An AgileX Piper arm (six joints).
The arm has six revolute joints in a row. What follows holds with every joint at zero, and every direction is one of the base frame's. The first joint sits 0.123 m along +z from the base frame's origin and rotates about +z. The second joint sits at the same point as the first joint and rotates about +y. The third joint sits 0.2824 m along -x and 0.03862 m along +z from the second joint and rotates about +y. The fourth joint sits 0.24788 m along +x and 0.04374 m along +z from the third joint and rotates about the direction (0.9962, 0, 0.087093). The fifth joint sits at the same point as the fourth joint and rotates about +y. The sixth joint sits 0.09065 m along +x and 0.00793 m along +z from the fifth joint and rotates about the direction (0.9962, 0, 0.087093). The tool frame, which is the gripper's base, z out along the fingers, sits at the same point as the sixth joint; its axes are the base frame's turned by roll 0, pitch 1.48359 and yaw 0 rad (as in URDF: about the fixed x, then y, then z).
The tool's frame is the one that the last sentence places.
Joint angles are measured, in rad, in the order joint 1, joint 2, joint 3, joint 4, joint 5, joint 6. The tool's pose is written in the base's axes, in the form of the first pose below.
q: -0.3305 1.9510 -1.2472 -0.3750 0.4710 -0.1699
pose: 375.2, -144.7, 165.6, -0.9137, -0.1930, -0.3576, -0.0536, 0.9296, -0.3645
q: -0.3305 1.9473 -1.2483 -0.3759 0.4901 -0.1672
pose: 373.7, -144.8, 166.7, -0.9197, -0.1858, -0.3459, -0.0514, 0.9303, -0.3631
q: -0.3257 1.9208 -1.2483 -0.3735 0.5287 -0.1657
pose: 370.0, -142.6, 175.8, -0.9250, -0.1777, -0.3359, -0.0463, 0.9300, -0.3645
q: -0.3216 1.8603 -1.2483 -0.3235 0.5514 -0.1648
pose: 365.3, -137.7, 198.1, -0.9118, -0.1417, -0.3854, -0.0010, 0.9393, -0.3430
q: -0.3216 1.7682 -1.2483 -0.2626 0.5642 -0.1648
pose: 356.7, -132.2, 232.3, -0.8761, -0.1032, -0.4710, 0.0590, 0.9465, -0.3172
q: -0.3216 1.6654 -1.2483 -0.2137 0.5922 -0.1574
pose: 342.7, -125.5, 268.6, -0.8341, -0.0668, -0.5476, 0.1144, 0.9501, -0.2901
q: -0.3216 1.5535 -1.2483 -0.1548 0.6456 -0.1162
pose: 322.3, -116.3, 304.7, -0.7856, 0.0121, -0.6186, 0.1909, 0.9558, -0.2238
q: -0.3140 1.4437 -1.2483 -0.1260 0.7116 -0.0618
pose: 298.5, -104.8, 336.7, -0.7408, 0.0763, -0.6674, 0.2482, 0.9543, -0.1665
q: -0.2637 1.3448 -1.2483 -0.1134 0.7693 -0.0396
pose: 278.2, -82.5, 363.0, -0.7088, 0.0665, -0.7023, 0.2301, 0.9629, -0.1411
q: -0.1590 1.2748 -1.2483 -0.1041 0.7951 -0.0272
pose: 266.6, -49.6, 380.9, -0.6776, 0.0076, -0.7354, 0.1453, 0.9816, -0.1238
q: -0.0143 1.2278 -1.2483 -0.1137 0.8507 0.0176
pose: 255.2, -11.4, 389.6, -0.6774, -0.0476, -0.7341, 0.0383, 0.9943, -0.0999
